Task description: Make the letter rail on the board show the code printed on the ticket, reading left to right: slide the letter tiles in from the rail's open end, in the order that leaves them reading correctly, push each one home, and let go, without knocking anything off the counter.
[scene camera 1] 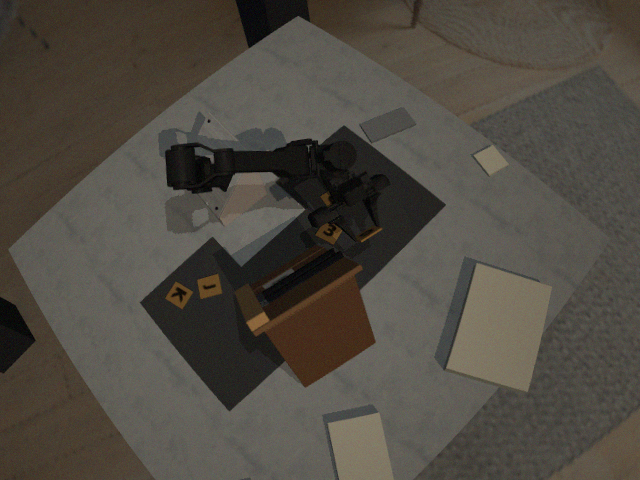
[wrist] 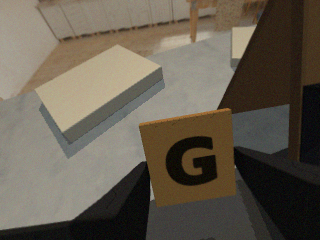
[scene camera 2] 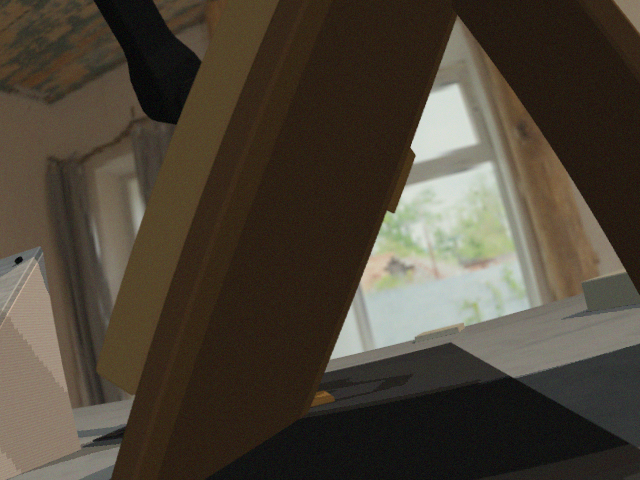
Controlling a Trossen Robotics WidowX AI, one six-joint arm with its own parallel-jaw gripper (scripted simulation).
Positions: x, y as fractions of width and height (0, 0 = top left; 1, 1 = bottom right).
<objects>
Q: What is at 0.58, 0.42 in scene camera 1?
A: My gripper.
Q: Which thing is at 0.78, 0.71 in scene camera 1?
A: A cream block.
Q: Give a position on a brown board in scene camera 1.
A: At 0.49, 0.66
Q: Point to a grey slab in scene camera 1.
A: At 0.61, 0.26
</objects>
